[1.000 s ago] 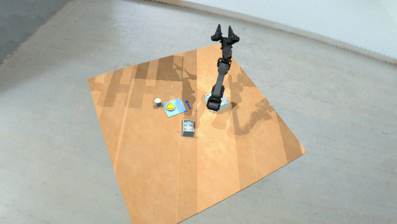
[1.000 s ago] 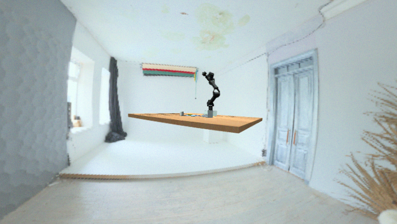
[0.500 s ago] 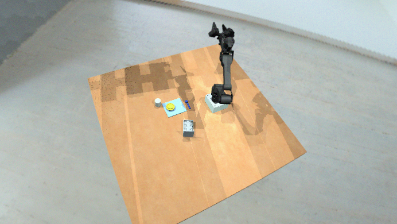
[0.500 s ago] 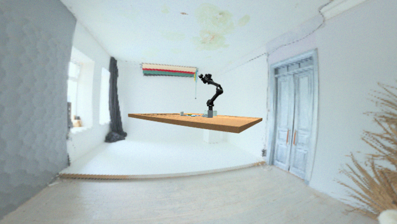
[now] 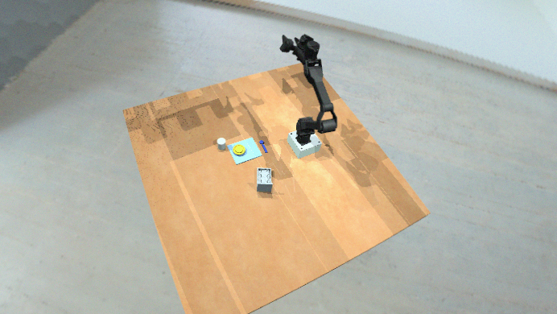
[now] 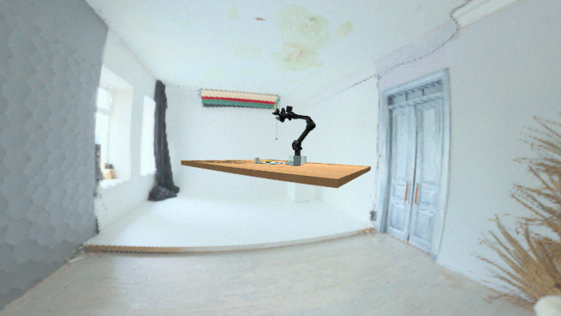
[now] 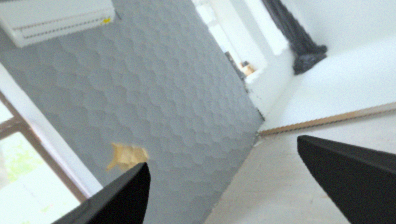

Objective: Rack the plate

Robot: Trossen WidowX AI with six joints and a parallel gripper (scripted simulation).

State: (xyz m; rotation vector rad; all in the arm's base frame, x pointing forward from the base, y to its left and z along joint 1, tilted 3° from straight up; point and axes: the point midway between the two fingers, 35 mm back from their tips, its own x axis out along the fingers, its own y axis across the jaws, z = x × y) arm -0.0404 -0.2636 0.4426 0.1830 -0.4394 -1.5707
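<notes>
Right now my gripper tip is 490 mm above the yellow plate, 370 mm short of it and 180 mm to the right of it. Also, from my gripper tip: pale cup (480 mm below, 430 mm ahead, 110 mm to the left); light blue mat (500 mm below, 340 mm ahead, 190 mm to the left); blue utensil (500 mm below, 230 mm ahead, 210 mm to the left).
</notes>
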